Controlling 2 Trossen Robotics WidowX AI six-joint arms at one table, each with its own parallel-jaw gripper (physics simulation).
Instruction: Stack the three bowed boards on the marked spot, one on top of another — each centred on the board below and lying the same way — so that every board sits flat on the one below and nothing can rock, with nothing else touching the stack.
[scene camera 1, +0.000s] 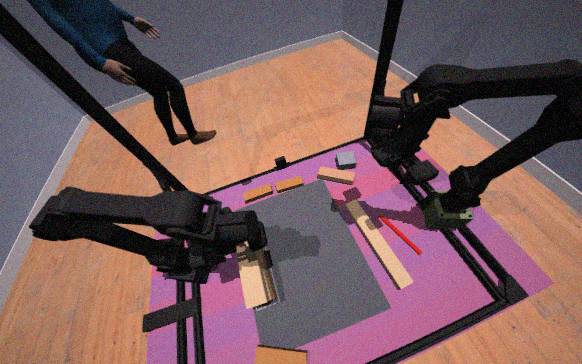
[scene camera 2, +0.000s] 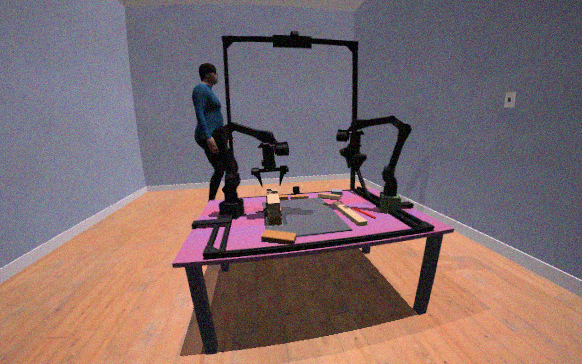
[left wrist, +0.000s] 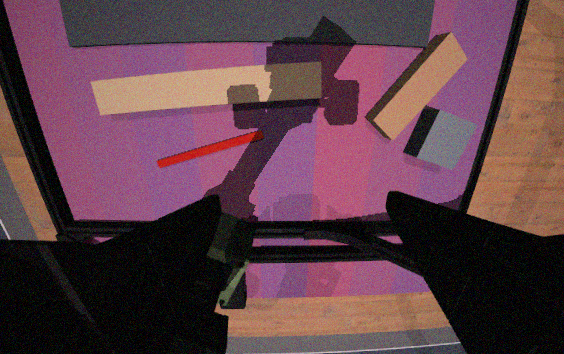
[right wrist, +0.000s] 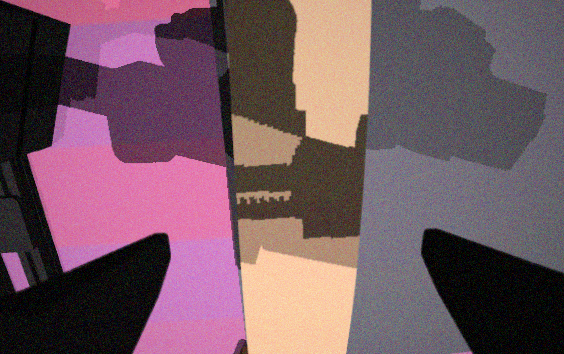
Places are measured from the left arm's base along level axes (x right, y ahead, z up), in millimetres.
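Pixels of known places: left gripper, fingertip midpoint: (scene camera 1: 390, 171) (scene camera 2: 352, 169) (left wrist: 303, 201); right gripper, fingertip midpoint: (scene camera 1: 241, 254) (scene camera 2: 271, 186) (right wrist: 296, 243); left arm's base, origin of the base link: (scene camera 1: 451, 203) (scene camera 2: 390, 194) (left wrist: 204, 274); right arm's base, origin of the base link: (scene camera 1: 184, 262) (scene camera 2: 231, 201).
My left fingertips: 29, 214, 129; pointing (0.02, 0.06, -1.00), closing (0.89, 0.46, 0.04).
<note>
Ahead of a thing's pixels: the offset from my left fingertips to its top centre, as dx, dy, dz. "spot": to the spot under its first point. Level surfaces: height alone.
Pale bowed boards are stacked @(-256, +397, -86) (scene camera 1: 254, 287) (scene camera 2: 273, 207) at the left of the grey mat; their layers show along the side, but their number and exact fit are unclear. A thin white outline @(spot: -339, +310, -216) (scene camera 1: 281, 299) shows beside the stack's foot. In the right wrist view, the pale top board @(spot: -301, +377, -89) (right wrist: 300, 305) runs lengthwise between the fingers, under shadow. My right gripper (scene camera 2: 272, 185) (right wrist: 296, 243) is open and empty above the stack; the arm partly hides the stack's far end in scene camera 1. My left gripper (left wrist: 303, 201) is open and empty, high at the right.
A long pale plank @(-130, +15, -200) (scene camera 1: 382, 245) (scene camera 2: 350, 212) (left wrist: 200, 89) and a red stick @(-100, -68, -216) (scene camera 1: 400, 235) (left wrist: 210, 149) lie right of the grey mat @(dz -216) (scene camera 1: 340, 280). Orange blocks @(+38, +468, -198) (scene camera 1: 258, 193) @(+88, +339, -201) (scene camera 1: 289, 184), a tan block @(+135, +145, -194) (scene camera 1: 336, 175) and a grey block @(+212, +103, -186) (scene camera 1: 345, 160) lie behind. Another block @(-486, +288, -190) (scene camera 2: 279, 236) lies in front.
</note>
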